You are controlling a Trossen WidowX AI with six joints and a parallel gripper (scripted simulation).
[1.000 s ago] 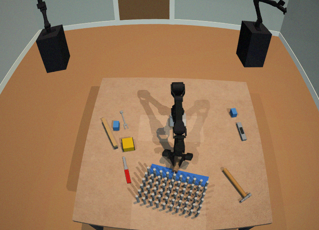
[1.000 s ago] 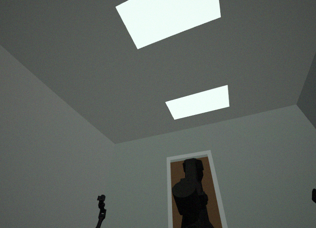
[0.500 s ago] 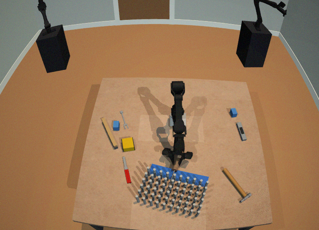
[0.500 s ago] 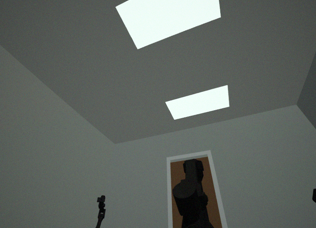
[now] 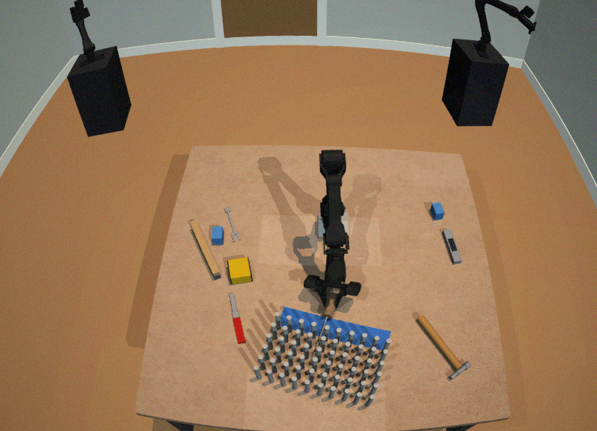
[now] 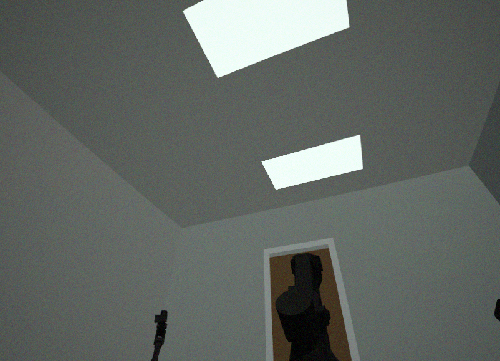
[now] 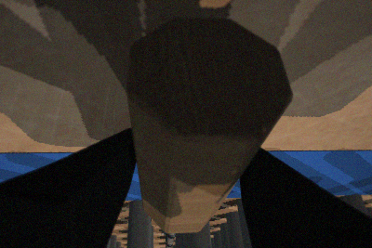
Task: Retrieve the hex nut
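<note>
The blue taped strip is 80 mm ahead of my gripper tip and 10 mm below it. The rest, counted from my gripper tip: hook tool: 90 mm ahead, 40 mm to the right; red-handled tool: 330 mm to the right, 10 mm below; hex nut: 190 mm ahead, 90 mm to the right, 10 mm below.
</note>
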